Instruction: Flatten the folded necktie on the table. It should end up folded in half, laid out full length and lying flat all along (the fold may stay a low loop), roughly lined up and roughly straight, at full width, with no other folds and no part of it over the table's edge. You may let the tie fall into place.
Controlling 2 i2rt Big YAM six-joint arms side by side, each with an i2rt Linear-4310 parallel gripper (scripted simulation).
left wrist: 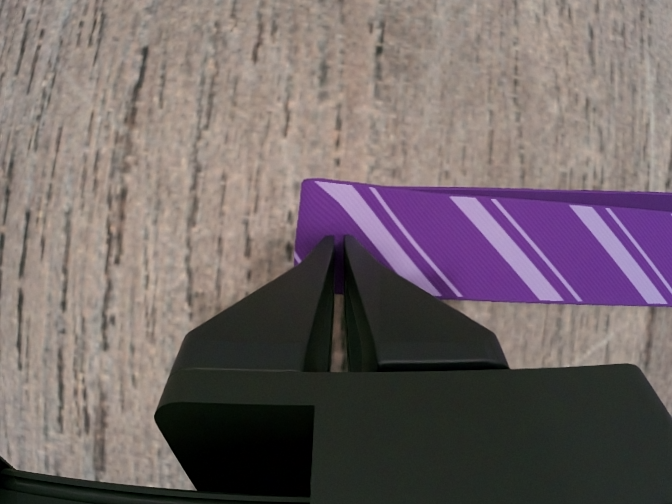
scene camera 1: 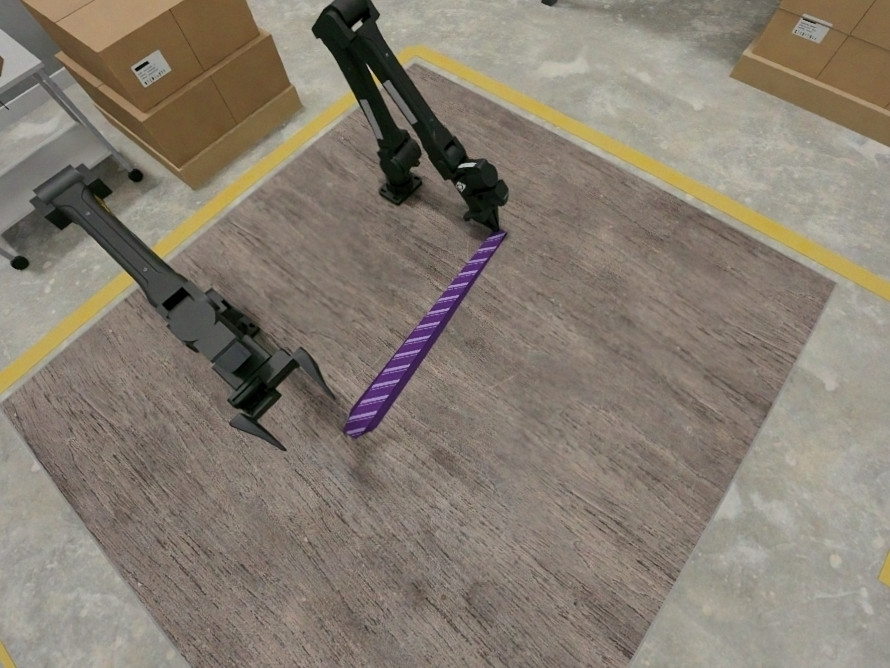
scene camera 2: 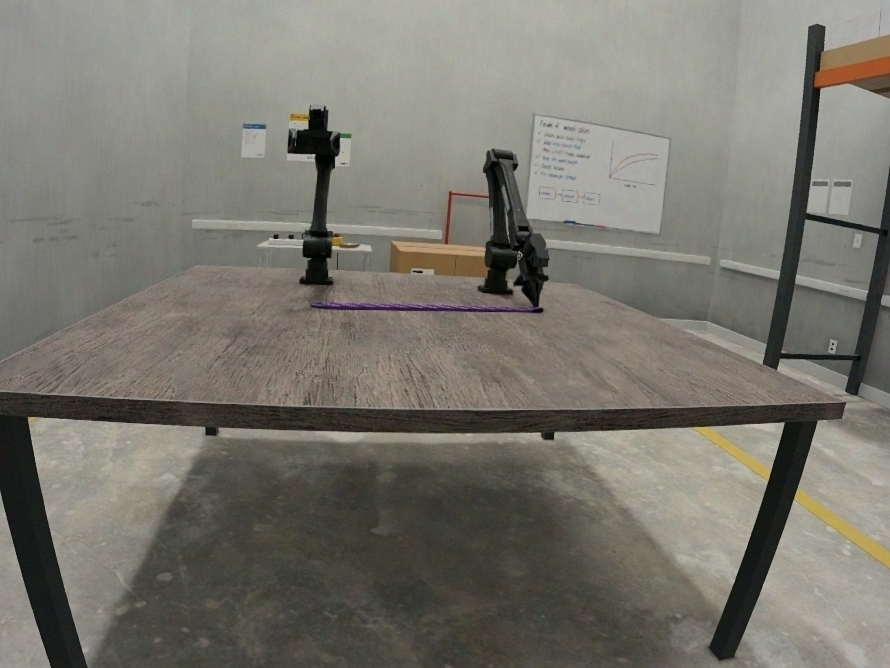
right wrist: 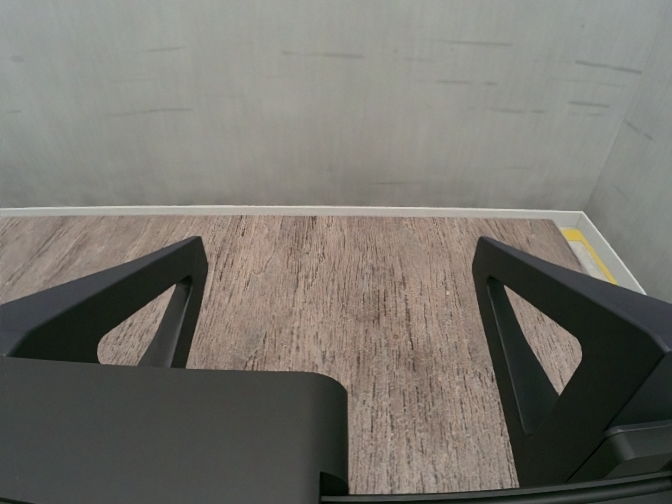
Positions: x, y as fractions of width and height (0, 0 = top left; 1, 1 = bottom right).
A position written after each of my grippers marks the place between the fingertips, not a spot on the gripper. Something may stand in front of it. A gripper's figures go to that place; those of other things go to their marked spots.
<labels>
My left gripper (left wrist: 0.51, 0.50): 13 cm from the lens. A purple striped necktie (left wrist: 0.87, 0.49) is 17 cm from the lens.
</labels>
